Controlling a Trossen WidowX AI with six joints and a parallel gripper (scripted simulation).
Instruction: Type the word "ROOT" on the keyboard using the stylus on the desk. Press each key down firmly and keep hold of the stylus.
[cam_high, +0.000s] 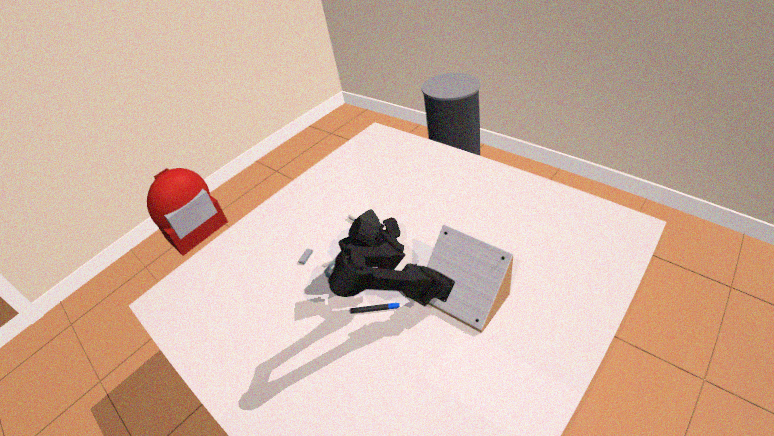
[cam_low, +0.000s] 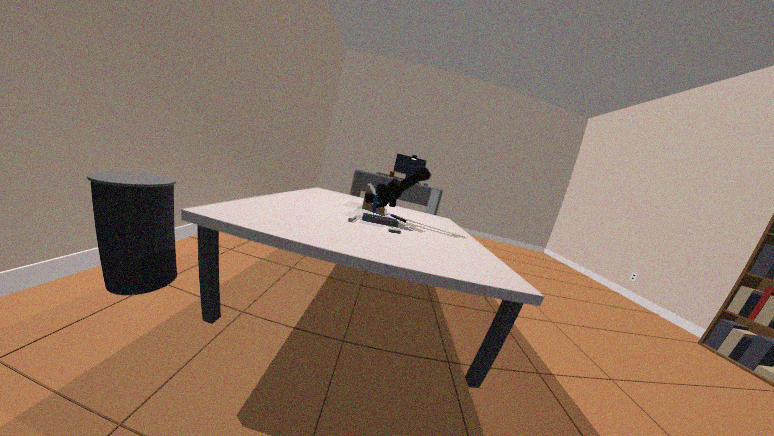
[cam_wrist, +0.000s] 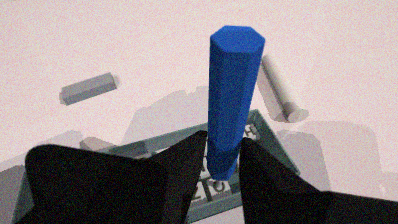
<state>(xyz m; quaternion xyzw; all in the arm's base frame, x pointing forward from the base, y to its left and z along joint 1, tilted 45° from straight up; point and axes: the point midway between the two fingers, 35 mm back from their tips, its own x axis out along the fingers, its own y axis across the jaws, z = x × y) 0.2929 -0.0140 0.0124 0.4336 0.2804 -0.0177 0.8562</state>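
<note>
Now: the white piece 11 cm ahead of my gripper tip, 9 cm to the right of it and 6 cm below it. Also, from my gripper tip: grey object 14 cm ahead, 13 cm to the left, 7 cm below; then blue stylus 2 cm below.
</note>
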